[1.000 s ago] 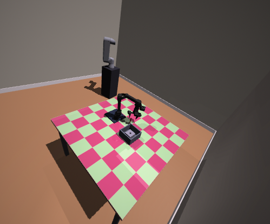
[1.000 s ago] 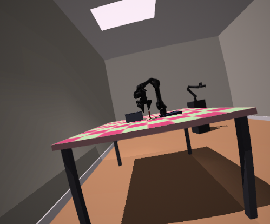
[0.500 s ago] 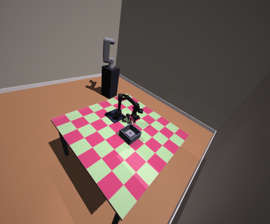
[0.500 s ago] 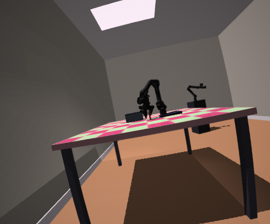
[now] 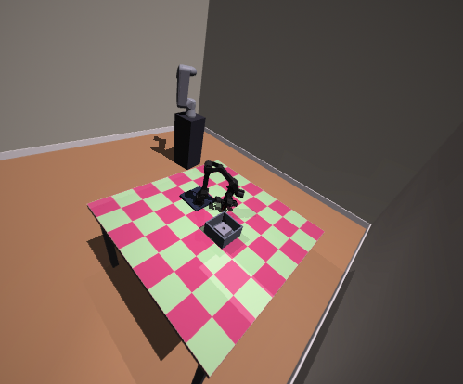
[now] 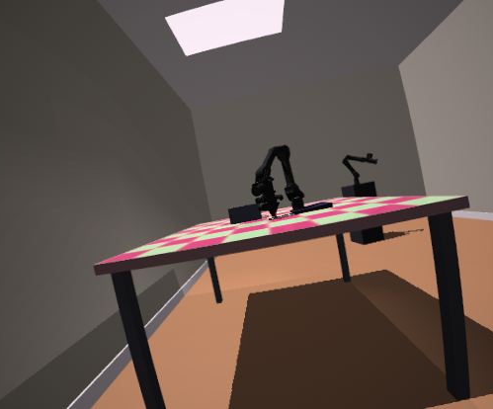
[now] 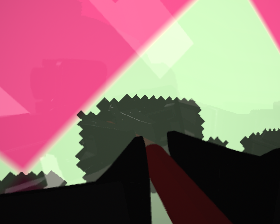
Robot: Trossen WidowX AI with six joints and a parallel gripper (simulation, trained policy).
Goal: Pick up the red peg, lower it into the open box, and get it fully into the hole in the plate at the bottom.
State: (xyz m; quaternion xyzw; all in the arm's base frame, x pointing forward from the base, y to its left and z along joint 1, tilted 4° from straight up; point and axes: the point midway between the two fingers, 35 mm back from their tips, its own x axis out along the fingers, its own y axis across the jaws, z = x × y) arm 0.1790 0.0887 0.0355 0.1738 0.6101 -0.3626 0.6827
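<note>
Now: gripper tip 14 cm short of the dark grey box, 20 cm to the left of it and 2 cm below it. The rest, counted from my gripper tip: red peg 1 cm to the left, 3 cm above.
</note>
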